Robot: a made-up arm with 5 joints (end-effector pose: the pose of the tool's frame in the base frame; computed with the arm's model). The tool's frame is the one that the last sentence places.
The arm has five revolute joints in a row. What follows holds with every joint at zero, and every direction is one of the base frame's.
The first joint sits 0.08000 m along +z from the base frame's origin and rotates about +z.
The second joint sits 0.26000 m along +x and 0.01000 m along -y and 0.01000 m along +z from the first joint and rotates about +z.
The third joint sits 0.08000 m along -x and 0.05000 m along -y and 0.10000 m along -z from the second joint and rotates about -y.
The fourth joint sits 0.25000 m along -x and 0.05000 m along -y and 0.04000 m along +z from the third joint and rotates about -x.
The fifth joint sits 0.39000 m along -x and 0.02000 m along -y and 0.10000 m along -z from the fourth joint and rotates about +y.
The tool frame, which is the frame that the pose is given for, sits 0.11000 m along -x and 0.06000 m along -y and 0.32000 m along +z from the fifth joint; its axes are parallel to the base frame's.
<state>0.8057 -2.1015 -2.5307 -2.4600 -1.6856</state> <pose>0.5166 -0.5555 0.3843 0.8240 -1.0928 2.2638</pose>
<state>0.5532 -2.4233 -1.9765 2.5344 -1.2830</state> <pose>-0.0077 -0.2928 0.8177 0.2355 0.0309 0.6943</pose>
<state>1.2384 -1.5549 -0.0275 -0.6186 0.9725</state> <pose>-0.4762 0.1511 0.1350 0.7161 0.8608 0.0107</pose>
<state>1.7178 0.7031 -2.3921 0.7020 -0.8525</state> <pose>-0.4557 0.8247 0.5569 1.8067 -0.7372 -2.2446</pose>
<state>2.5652 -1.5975 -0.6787 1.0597 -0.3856</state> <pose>-0.5694 -0.3748 0.6758 -1.0145 -0.2080 1.4256</pose>
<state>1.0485 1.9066 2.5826 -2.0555 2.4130</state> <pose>-0.0538 0.0814 -0.2717 0.0496 1.6854 -1.3774</pose>
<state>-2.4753 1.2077 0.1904 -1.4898 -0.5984</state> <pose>-0.6989 0.7094 -0.2133 0.9026 -1.5242 -1.2586</pose>
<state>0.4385 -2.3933 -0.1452 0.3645 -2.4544</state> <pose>0.2681 1.0351 -0.2182 -1.9856 -1.1889 -0.5960</pose>
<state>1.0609 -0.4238 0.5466 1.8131 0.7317</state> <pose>-0.3796 -0.0043 -0.2169 -1.3608 -0.3167 -0.5589</pose>
